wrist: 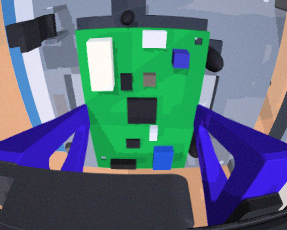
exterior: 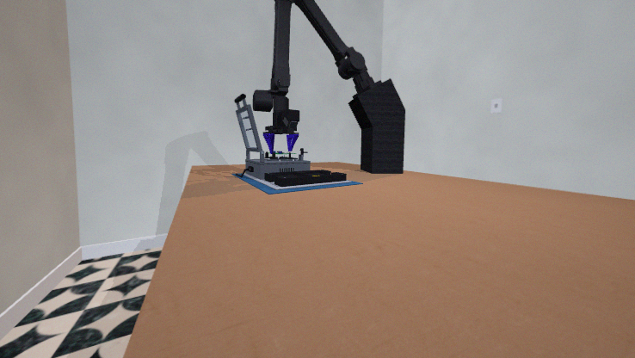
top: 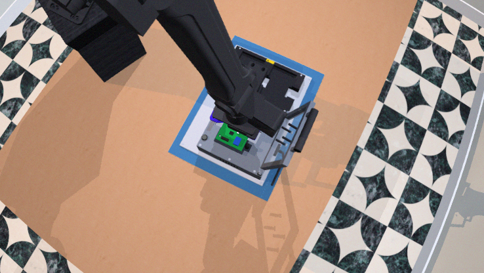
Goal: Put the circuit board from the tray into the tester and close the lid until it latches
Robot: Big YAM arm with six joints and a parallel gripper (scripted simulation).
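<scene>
My hand is right at the green circuit board. Round my hand: black plate (10 mm ahead, 10 mm to the left, 20 mm below); tester (40 mm ahead, 40 mm to the left, 20 mm above); dark latch hook (60 mm behind, 60 mm to the left).
</scene>
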